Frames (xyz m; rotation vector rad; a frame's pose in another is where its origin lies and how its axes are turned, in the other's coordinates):
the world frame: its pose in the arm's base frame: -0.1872 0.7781 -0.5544 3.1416 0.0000 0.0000
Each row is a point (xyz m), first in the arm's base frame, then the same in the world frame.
Working: the arm's base frame: its pose in the world frame: 0.1872 0.7781 -0.5544 3.1416 0.0000 0.0000

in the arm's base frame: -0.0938 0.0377 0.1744
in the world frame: 0.0934 0.7404 -0.7288
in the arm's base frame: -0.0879 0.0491 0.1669
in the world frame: 0.0993 0.7290 -0.7213
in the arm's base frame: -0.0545 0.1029 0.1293
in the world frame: 0.1327 0.6752 -0.6837
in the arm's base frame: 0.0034 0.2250 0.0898
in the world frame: 0.1906 0.5531 -0.6442
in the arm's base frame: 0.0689 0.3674 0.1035
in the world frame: 0.2561 0.4107 -0.6579
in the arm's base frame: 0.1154 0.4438 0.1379
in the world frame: 0.3026 0.3343 -0.6923
